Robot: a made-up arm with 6 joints.
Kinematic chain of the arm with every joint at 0, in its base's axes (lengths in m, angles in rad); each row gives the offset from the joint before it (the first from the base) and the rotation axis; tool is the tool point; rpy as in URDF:
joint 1: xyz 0 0 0.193 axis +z
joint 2: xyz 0 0 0 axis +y
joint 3: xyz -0.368 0 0.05 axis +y
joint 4: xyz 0.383 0 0.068 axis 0.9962 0 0.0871
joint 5: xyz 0 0 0 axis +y
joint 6: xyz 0.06 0 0.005 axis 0.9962 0 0.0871
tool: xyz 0 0 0 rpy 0 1.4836 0
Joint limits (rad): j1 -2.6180..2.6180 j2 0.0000..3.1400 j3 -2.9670..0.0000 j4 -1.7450..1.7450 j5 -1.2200..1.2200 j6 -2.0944..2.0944
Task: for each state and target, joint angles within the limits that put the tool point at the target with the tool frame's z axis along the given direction. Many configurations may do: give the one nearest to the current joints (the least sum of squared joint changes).
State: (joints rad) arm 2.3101 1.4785 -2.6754 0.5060 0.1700 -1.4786
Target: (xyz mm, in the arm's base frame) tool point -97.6 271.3 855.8 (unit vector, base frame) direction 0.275 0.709 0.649
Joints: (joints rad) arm 2.0332 1.3307 -1.8677 1.1864 -0.6521 -1.4786
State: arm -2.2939 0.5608 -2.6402 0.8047 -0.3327 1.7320
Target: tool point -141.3 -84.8 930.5 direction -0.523 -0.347 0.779
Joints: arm -2.6162 1.2144 -2.0437 1.0232 0.0443 1.7320
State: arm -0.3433 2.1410 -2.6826 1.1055 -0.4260 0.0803
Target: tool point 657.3 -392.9 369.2 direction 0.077 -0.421 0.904
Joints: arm -0.5129 2.9139 -2.9651 0.3663 -1.1640 0.0803
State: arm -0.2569 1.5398 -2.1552 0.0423 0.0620 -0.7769
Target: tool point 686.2 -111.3 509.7 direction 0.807 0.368 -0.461
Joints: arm -0.2065 2.2661 -2.3346 0.7483 0.8834 -0.7769
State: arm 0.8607 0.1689 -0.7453 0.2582 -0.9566 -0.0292
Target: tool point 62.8 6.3 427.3 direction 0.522 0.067 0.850
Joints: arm 0.0723 0.1877 -0.1810 -0.0362 -0.9369 -0.0292
